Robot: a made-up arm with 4 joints. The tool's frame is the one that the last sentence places. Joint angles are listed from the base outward.
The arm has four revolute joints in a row. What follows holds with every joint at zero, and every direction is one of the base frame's.
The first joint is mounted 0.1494 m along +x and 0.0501 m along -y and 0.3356 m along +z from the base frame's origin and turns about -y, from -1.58 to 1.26 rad.
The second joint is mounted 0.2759 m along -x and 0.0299 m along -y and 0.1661 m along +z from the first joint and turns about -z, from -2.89 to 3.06 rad.
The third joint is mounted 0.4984 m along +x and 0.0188 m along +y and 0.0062 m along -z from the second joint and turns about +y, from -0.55 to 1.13 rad.
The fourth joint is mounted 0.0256 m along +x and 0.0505 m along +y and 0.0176 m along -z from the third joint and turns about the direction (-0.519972, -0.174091, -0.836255), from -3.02 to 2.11 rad.
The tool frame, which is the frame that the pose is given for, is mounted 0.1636 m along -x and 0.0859 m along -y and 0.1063 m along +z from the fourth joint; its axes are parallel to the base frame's.
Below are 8 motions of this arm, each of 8 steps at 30 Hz.
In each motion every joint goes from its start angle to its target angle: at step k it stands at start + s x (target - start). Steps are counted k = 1, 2, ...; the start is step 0. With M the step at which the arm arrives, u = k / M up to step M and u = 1 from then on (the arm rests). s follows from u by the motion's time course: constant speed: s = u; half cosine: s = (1 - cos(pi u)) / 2; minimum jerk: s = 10 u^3 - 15 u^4 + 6 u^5.
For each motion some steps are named. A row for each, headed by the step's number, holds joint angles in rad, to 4 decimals.
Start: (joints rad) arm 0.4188 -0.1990 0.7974 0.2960
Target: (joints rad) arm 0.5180 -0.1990 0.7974 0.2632
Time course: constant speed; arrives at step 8
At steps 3, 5, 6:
3: 0.4560 -0.1990 0.7974 0.2837
5: 0.4808 -0.1990 0.7974 0.2755
6: 0.4932 -0.1990 0.7974 0.2714

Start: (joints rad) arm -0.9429 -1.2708 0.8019 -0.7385
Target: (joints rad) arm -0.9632 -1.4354 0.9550 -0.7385
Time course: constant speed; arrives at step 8
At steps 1, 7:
1: -0.9454 -1.2914 0.8210 -0.7385
7: -0.9607 -1.4148 0.9359 -0.7385

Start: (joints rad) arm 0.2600 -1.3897 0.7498 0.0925
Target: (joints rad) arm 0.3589 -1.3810 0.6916 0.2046
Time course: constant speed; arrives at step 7
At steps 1, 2, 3, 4, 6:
1: 0.2741 -1.3885 0.7415 0.1085
2: 0.2883 -1.3872 0.7332 0.1245
3: 0.3024 -1.3860 0.7249 0.1405
4: 0.3165 -1.3847 0.7165 0.1566
6: 0.3448 -1.3822 0.6999 0.1886

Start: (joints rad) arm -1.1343 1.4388 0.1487 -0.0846
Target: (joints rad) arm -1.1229 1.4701 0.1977 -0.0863
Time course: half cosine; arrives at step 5
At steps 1, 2, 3, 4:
1: -1.1332 1.4418 0.1534 -0.0848
2: -1.1304 1.4496 0.1656 -0.0852
3: -1.1268 1.4593 0.1808 -0.0857
4: -1.1240 1.4671 0.1930 -0.0861

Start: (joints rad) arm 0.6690 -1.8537 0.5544 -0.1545
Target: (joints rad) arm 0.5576 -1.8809 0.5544 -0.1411
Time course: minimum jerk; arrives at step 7
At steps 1, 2, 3, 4, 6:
1: 0.6664 -1.8543 0.5544 -0.1542
2: 0.6529 -1.8576 0.5544 -0.1526
3: 0.6280 -1.8637 0.5544 -0.1496
4: 0.5986 -1.8709 0.5544 -0.1460
6: 0.5602 -1.8803 0.5544 -0.1414

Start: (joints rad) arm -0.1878 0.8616 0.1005 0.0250
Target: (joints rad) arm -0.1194 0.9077 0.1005 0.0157
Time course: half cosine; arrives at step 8
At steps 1, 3, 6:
1: -0.1852 0.8634 0.1005 0.0246
3: -0.1667 0.8758 0.1005 0.0221
6: -0.1294 0.9009 0.1005 0.0171

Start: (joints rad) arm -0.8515 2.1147 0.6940 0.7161
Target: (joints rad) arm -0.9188 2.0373 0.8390 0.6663
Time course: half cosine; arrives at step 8
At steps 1, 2, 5, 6, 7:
1: -0.8541 2.1118 0.6995 0.7142
2: -0.8614 2.1034 0.7152 0.7088
5: -0.8980 2.0612 0.7942 0.6817
6: -0.9089 2.0486 0.8178 0.6736
7: -0.9162 2.0402 0.8335 0.6682

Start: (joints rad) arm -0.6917 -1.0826 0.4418 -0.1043
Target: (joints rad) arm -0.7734 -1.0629 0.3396 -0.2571
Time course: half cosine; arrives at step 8
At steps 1, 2, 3, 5, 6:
1: -0.6948 -1.0819 0.4379 -0.1101
2: -0.7037 -1.0797 0.4268 -0.1267
3: -0.7169 -1.0765 0.4103 -0.1515
5: -0.7482 -1.0690 0.3711 -0.2099
6: -0.7614 -1.0658 0.3546 -0.2347

